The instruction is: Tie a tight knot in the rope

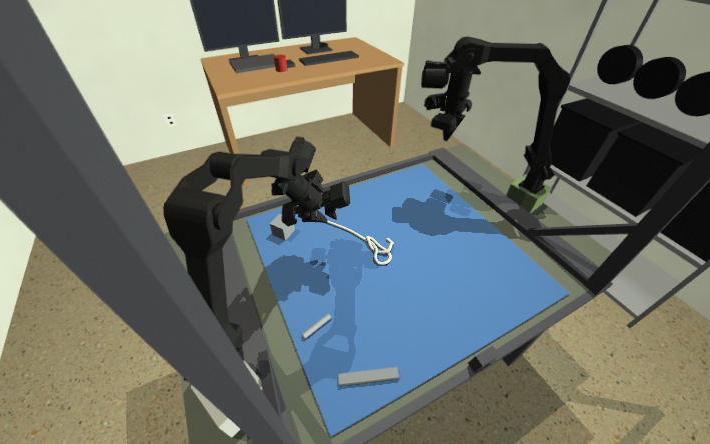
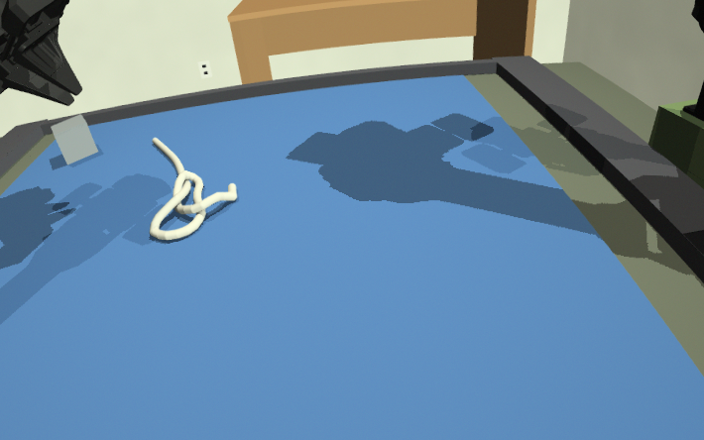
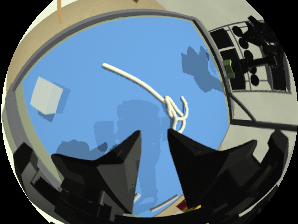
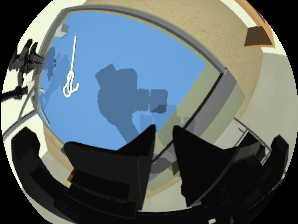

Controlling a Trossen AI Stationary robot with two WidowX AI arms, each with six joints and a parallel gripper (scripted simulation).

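My left gripper is now 16 cm above the blue mat, 15 cm to the left of it and 12 cm past it. From my left hand the other things lie so: grey bar: 35 cm behind, 15 cm below, 13 cm to the left; then grey cube: 15 cm ahead, 13 cm below, 7 cm to the left.
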